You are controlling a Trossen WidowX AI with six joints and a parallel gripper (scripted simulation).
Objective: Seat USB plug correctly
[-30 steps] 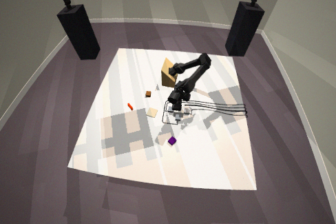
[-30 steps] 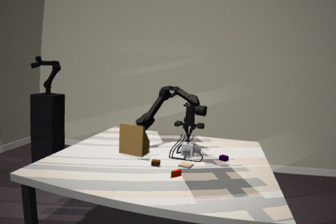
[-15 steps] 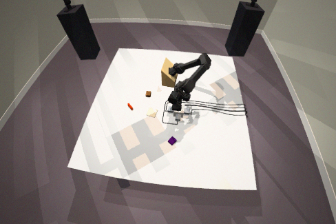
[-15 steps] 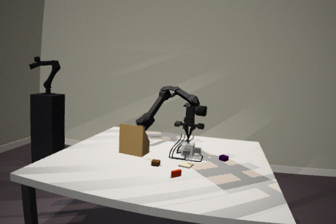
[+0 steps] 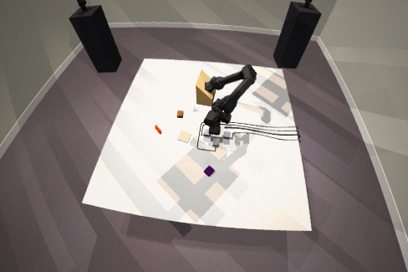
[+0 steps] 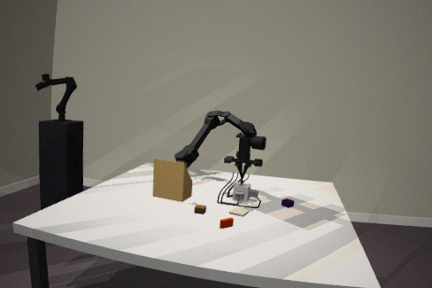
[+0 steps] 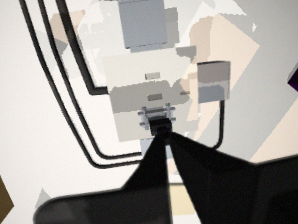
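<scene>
The USB plug is 2 cm below my gripper tip. From my gripper tip the other things lie so: cream card (19 cm to the right, 11 cm below); purple block (24 cm ahead, 3 cm to the right, 10 cm below); brown block (17 cm behind, 23 cm to the right, 10 cm below).
</scene>
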